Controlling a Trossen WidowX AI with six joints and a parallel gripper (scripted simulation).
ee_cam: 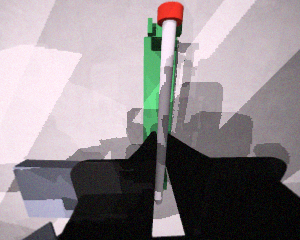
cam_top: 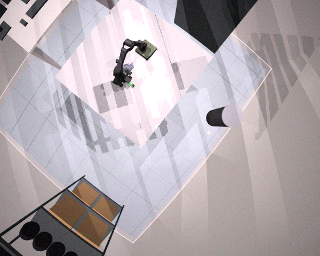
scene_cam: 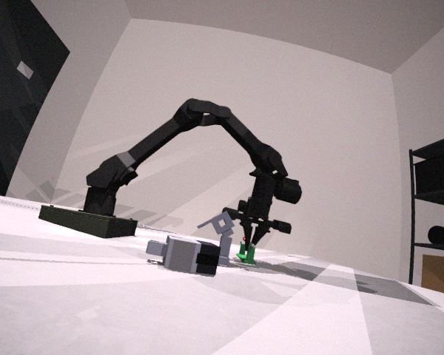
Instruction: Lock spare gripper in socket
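Now: gripper tip 20 mm to the right of the green stand. Round my gripper tip: spare gripper (110 mm behind, 250 mm to the right); mount socket (80 mm behind, 100 mm to the right, 30 mm above).
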